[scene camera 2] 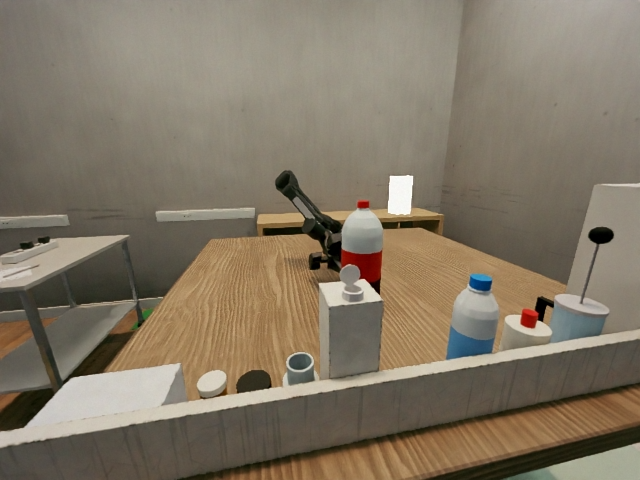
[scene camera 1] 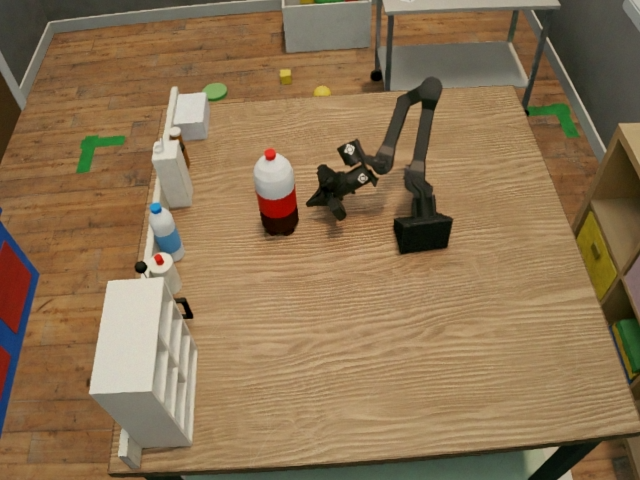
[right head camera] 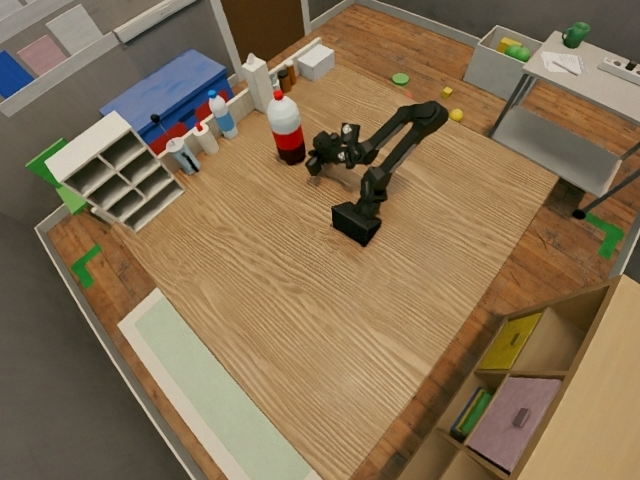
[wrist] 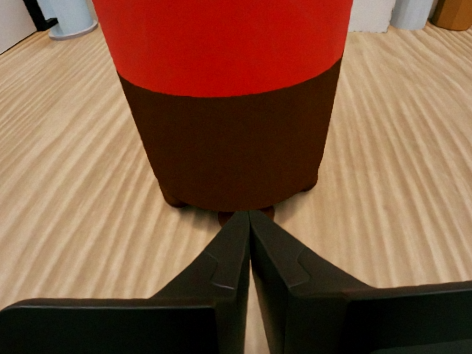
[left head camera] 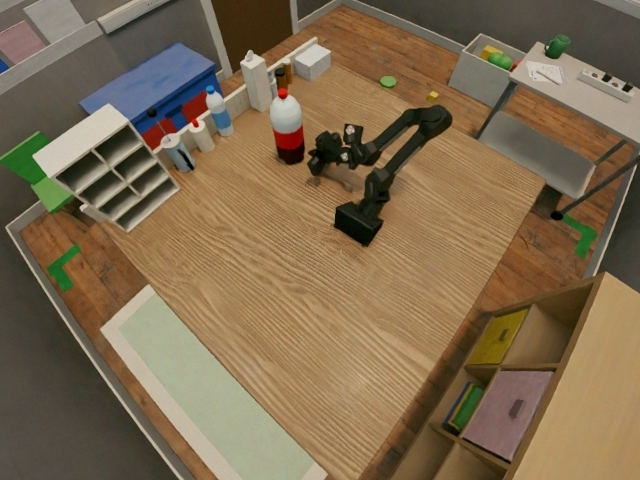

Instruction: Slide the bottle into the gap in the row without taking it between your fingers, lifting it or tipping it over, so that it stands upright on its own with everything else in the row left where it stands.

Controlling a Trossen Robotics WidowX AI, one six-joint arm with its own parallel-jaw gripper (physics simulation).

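Places are measured from the arm's base along level axes (x left, y back, z up), in millimetres.
Where they show: gripper, fingertip midpoint: (scene camera 1: 306, 205) (right head camera: 308, 153) (wrist: 247, 221) (left head camera: 308, 152); arm's base, link origin: (scene camera 1: 425, 217) (right head camera: 363, 215) (left head camera: 366, 215).
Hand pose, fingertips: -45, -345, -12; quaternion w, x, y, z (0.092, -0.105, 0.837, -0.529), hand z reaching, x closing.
Things, the pixels of their top centre, and the offset from my fingertips, as dx, dy, dz.
- large bottle, top centre: (scene camera 1: 269, 152) (scene camera 2: 363, 201) (left head camera: 282, 91) (right head camera: 277, 93) +26, -78, +241
- tall white carton, top centre: (scene camera 2: 349, 264) (scene camera 1: 161, 139) (left head camera: 249, 50) (right head camera: 250, 54) -69, -406, +196
- blue-capped water bottle, top centre: (scene camera 2: 481, 277) (scene camera 1: 155, 206) (left head camera: 209, 88) (right head camera: 211, 92) +146, -383, +157
- white red-capped bottle, top centre: (scene camera 2: 530, 312) (scene camera 1: 157, 257) (left head camera: 194, 121) (right head camera: 197, 124) +257, -370, +81
- pale blue canister, top centre: (scene camera 2: 592, 224) (left head camera: 151, 111) +374, -333, +225
- white shelf unit, top centre: (scene camera 1: 128, 332) (left head camera: 80, 137) (right head camera: 87, 144) +586, -301, +288
- white box, top centre: (scene camera 2: 109, 396) (scene camera 1: 190, 107) (left head camera: 312, 55) (right head camera: 316, 55) -408, -432, +21
The large bottle (left head camera: 287, 126) (right head camera: 286, 129) (scene camera 1: 276, 198) (scene camera 2: 361, 242) (wrist: 230, 130), with red cap, red label and dark base, stands upright in front of the row. The row holds a tall white carton (left head camera: 256, 82) (scene camera 1: 174, 175) (scene camera 2: 350, 330) and a blue-capped water bottle (left head camera: 220, 113) (scene camera 1: 166, 235) (scene camera 2: 473, 320), both upright with a gap between them. My gripper (scene camera 1: 310, 203) (wrist: 247, 221) is shut and empty, low over the table on the bottle's side away from the row. A small space shows between fingertips and bottle in scene camera 1.
A white red-capped bottle (left head camera: 201, 136) (scene camera 2: 524, 333), a pale blue canister (left head camera: 177, 152) (scene camera 2: 576, 315) and a white shelf unit (left head camera: 82, 139) (scene camera 1: 129, 335) continue the row. Small jars (scene camera 2: 253, 381) and a white box (left head camera: 312, 62) (scene camera 1: 192, 114) stand beyond the carton. A low ledge (scene camera 2: 310, 428) runs behind.
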